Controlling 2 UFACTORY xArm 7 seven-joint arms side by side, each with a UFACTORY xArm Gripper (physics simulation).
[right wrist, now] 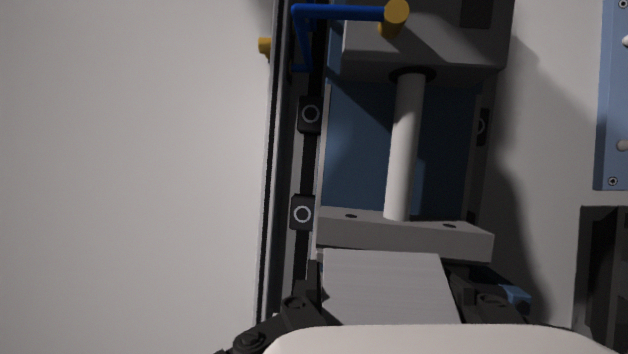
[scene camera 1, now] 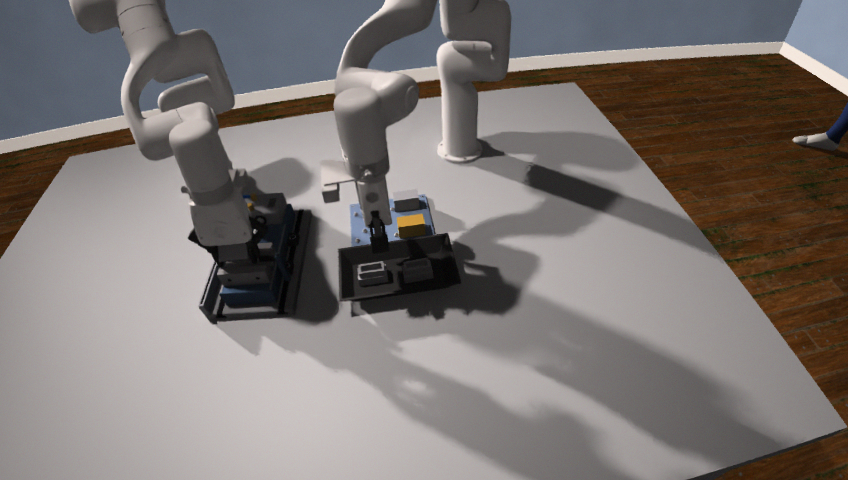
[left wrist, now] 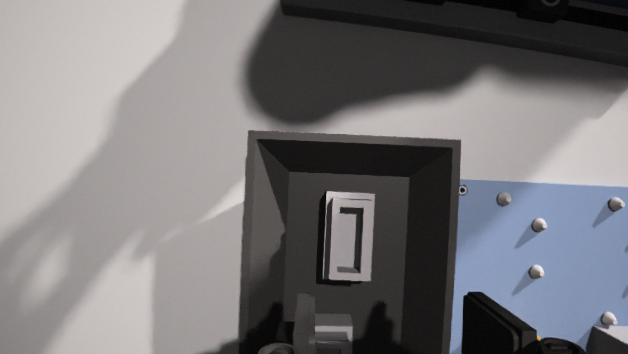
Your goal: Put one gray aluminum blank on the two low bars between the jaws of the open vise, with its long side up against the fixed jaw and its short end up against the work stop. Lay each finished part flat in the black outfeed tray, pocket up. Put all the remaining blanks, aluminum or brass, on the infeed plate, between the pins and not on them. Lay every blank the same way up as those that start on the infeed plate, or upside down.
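Frame: origin at the left arm's base, x left, y back, z up, level; millimetres.
Where they show: left gripper, fingertip midpoint: (scene camera 1: 378, 238) (left wrist: 388, 325); right gripper, fingertip midpoint: (right wrist: 369, 282) (scene camera 1: 239, 260); left arm's base, link origin: (scene camera 1: 459, 150).
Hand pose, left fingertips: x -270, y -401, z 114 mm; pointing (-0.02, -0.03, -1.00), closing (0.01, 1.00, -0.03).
Note:
Each offset is from my left fingertips to the top centre of the thing. "*": to the spot under its first point.
My right gripper (scene camera 1: 233, 252) (right wrist: 369, 282) is shut on a gray aluminum blank @(dz +23, dx -287, dy +37 mm) (right wrist: 387, 280), beside the movable jaw (right wrist: 405, 235) of the vise. The low bars, work stop and blank's underside are hidden. My left gripper (scene camera 1: 377, 239) (left wrist: 388, 325) is open and empty, above the back edge of the black outfeed tray (scene camera 1: 399, 297) (left wrist: 255, 134). In the tray lie one finished part @(dz -67, dx -26, dy -12 mm) (scene camera 1: 372, 271) (left wrist: 350, 240), pocket up, and a second finished part @(dz -67, dx +66, dy -25 mm) (scene camera 1: 417, 269) (left wrist: 335, 332), partly behind a left finger. A brass blank @(dz -70, dx +77, dy +107 mm) (scene camera 1: 411, 225) and an aluminum blank @(dz -70, dx +81, dy +197 mm) (scene camera 1: 407, 200) (left wrist: 612, 340) lie on the blue infeed plate @(dz -106, dx +34, dy +149 mm) (scene camera 1: 358, 223) (left wrist: 487, 250).
Upright pins @(dz -98, dx -29, dy +136 mm) (left wrist: 539, 225) stand on the infeed plate. The vise's screw @(* dz -28, dx -263, dy +116 mm) (right wrist: 404, 145) runs to a gray block @(* dz -18, dx -245, dy +166 mm) (right wrist: 440, 50), with a blue crank @(* dz -4, dx -297, dy +183 mm) (right wrist: 345, 12) and yellow knob @(* dz -4, dx -272, dy +179 mm) (right wrist: 396, 15) beside it. The vise stands left of the tray in the scene view. The tray's walls are raised.

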